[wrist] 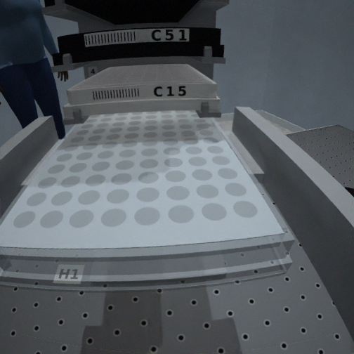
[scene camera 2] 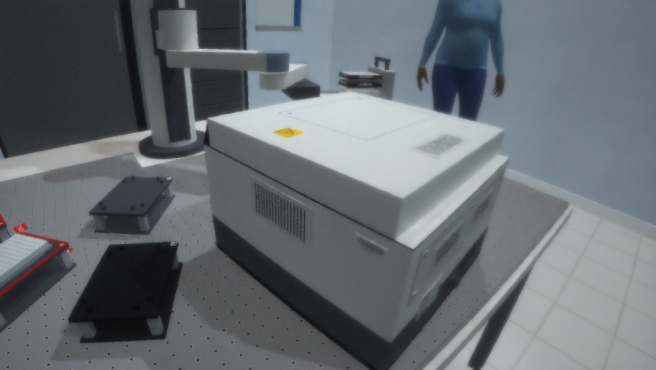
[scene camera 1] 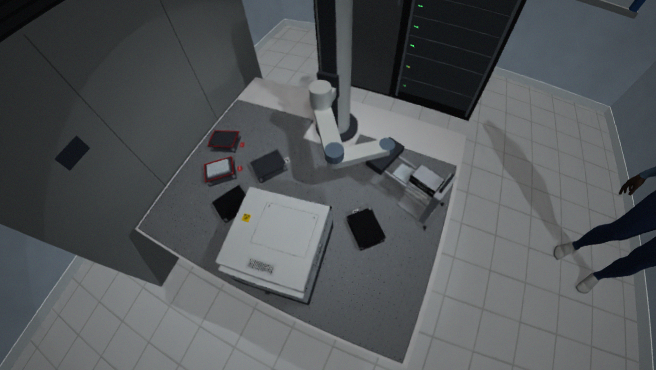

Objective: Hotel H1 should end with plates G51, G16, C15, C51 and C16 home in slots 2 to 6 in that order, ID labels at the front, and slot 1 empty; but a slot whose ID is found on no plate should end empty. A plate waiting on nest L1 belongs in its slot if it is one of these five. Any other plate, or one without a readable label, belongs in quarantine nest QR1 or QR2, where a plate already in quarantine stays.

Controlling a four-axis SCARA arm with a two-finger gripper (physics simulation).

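Seen in the pictures: arm's base, origin of its link: (scene camera 2: 176, 145).
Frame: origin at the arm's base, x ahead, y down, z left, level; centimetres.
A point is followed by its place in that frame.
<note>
My gripper (scene camera 1: 401, 173) {y -17.3, x 30.5, z 50.2 cm} (wrist: 143, 125) is shut on a clear plate (wrist: 150, 187) with grey wells, level between its two fingers in front of the hotel H1 (scene camera 2: 389, 82) {y -23.3, x 41.6, z 60.9 cm}. No ID shows on its front edge; the H1 tag (wrist: 68, 274) shows through it. Behind and above it in the wrist view are white plate C15 (wrist: 170, 91), beside slot number 4, and black plate C51 (wrist: 170, 36) one level higher. A white plate (scene camera 1: 428, 177) {y -25.2, x 32.5, z 56.1 cm} is on top of the hotel stack. What lies under the held plate is hidden. A white plate (scene camera 1: 219, 168) {y -7.7, x 55.6, z -44.1 cm} (scene camera 2: 20, 257) {y -7.7, x 57.1, z -42.6 cm} sits on a red-rimmed nest.
A second red-rimmed nest (scene camera 1: 223, 139) {y -6.3, x 37.3, z -55.5 cm} holds no white plate. A dark grey nest (scene camera 1: 269, 165) {y -6.3, x 43.0, z -20.0 cm} (scene camera 2: 132, 195) {y -6.3, x 43.1, z -21.9 cm} and black nests (scene camera 1: 366, 228) {y -6.3, x 56.3, z 38.2 cm} (scene camera 1: 229, 202) {y -6.3, x 70.0, z -28.0 cm} (scene camera 2: 127, 275) {y -6.3, x 69.2, z -28.0 cm} stand on the table. A large white instrument (scene camera 1: 282, 235) {y -26.7, x 79.2, z 11.8 cm} (scene camera 2: 345, 165) {y -26.7, x 91.1, z -5.9 cm} stands at its front. A person (scene camera 2: 465, 50) stands beyond the hotel.
</note>
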